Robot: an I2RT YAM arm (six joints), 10 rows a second.
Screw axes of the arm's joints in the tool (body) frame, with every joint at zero. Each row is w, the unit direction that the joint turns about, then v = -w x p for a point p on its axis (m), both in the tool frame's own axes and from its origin. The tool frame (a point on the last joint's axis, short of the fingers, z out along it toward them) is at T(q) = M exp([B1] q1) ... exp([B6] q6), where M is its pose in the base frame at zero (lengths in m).
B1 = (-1, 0, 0, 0, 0.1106, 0)
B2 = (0, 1, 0, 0.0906, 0, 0.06)
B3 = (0, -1, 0, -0.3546, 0, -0.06)
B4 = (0, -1, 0, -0.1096, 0, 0)
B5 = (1, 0, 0, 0, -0.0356, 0)
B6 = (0, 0, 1, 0, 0, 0)
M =
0 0 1 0.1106
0 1 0 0
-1 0 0 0.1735
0 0 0 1
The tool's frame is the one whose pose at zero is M.
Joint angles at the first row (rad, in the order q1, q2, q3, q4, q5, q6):
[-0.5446, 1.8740, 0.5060, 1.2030, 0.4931, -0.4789]
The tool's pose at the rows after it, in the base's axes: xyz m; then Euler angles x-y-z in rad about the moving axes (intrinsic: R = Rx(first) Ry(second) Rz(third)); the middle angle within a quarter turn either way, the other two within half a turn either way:
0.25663 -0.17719 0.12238 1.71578 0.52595 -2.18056
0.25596 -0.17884 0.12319 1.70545 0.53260 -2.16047
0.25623 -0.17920 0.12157 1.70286 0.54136 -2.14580
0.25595 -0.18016 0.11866 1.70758 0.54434 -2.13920
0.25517 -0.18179 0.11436 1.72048 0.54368 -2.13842
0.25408 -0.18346 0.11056 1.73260 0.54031 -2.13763
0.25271 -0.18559 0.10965 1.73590 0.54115 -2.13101
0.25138 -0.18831 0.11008 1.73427 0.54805 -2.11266
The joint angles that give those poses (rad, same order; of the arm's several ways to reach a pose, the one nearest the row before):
[-0.5510, 1.8755, 0.5060, 1.2278, 0.4851, -0.4702]
[-0.5579, 1.8775, 0.5060, 1.2411, 0.4728, -0.4614]
[-0.5594, 1.8881, 0.5060, 1.2557, 0.4629, -0.4499]
[-0.5633, 1.9014, 0.5060, 1.2652, 0.4557, -0.4397]
[-0.5697, 1.9179, 0.5064, 1.2693, 0.4484, -0.4278]
[-0.5766, 1.9316, 0.5064, 1.2717, 0.4434, -0.4168]
[-0.5858, 1.9351, 0.5064, 1.2728, 0.4332, -0.4087]
[-0.5972, 1.9350, 0.5075, 1.2751, 0.4153, -0.3943]

